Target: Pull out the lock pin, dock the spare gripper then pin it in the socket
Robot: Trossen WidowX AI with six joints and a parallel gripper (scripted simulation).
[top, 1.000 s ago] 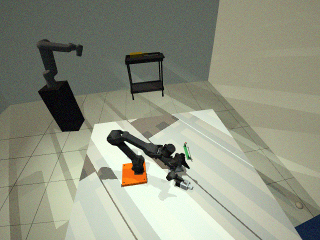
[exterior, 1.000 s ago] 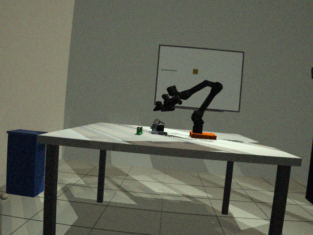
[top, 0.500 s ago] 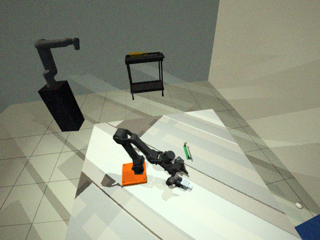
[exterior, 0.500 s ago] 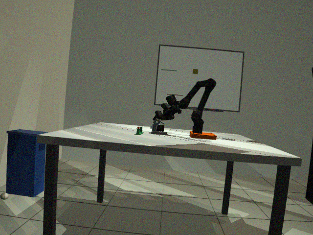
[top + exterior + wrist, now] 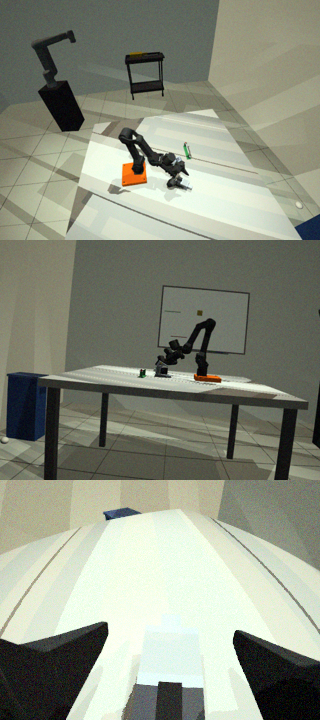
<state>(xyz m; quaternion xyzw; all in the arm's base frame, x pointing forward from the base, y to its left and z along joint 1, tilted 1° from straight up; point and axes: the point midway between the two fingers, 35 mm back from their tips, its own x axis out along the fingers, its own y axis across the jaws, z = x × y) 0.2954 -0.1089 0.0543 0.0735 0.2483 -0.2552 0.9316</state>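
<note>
Now: the spare gripper 5 cm below my gripper tip and 1 cm behind it. From my gripper tip the other things lie so: green bracket (29 cm to the left, 6 cm ahead, 5 cm below); socket (16 cm to the left, 4 cm behind, 2 cm below).
</note>
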